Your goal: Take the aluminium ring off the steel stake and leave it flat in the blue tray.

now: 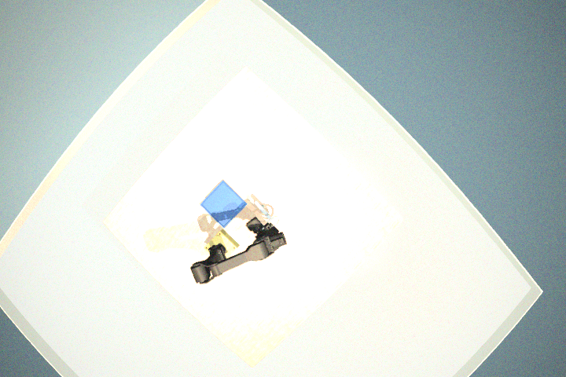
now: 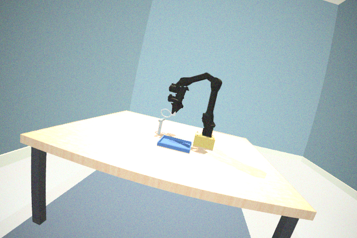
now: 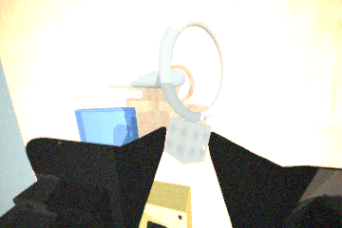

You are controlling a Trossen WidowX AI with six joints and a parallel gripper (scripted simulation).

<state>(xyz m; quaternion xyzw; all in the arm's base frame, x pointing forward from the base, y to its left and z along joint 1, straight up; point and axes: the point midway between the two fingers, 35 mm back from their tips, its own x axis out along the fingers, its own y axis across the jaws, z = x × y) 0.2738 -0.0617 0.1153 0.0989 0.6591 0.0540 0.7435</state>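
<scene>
Now: the blue tray 11 cm behind my gripper tip, 24 cm to the left of it and 14 cm below it. The rest, counted from my gripper tip: aluminium ring 4 cm ahead, 1 cm to the right.
</scene>
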